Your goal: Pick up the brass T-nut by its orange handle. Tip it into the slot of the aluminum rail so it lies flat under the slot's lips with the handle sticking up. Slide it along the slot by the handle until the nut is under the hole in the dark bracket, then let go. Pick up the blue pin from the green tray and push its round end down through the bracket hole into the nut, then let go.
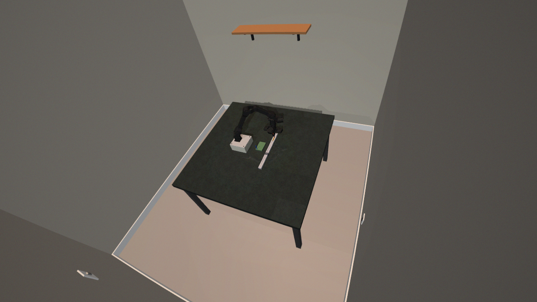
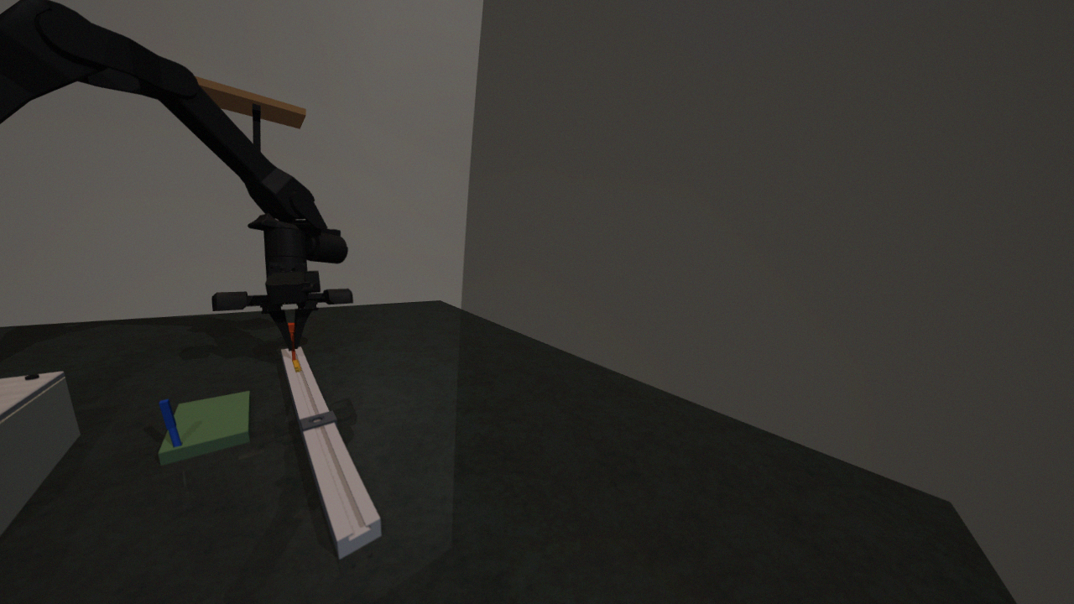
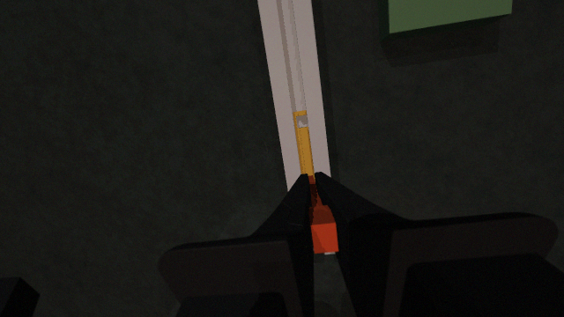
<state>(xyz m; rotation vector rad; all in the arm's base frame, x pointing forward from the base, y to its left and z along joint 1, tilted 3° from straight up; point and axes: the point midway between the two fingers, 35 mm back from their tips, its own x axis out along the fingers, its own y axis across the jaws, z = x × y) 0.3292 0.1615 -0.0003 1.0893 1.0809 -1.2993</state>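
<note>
The aluminum rail is 190 mm to the right of my gripper tip and 30 mm below it. Also, from my gripper tip: brass T-nut (20 mm to the right, 10 mm above); then green tray (110 mm behind, 160 mm to the right, 30 mm below); then blue pin (120 mm behind, 180 mm to the right, 10 mm below).
</note>
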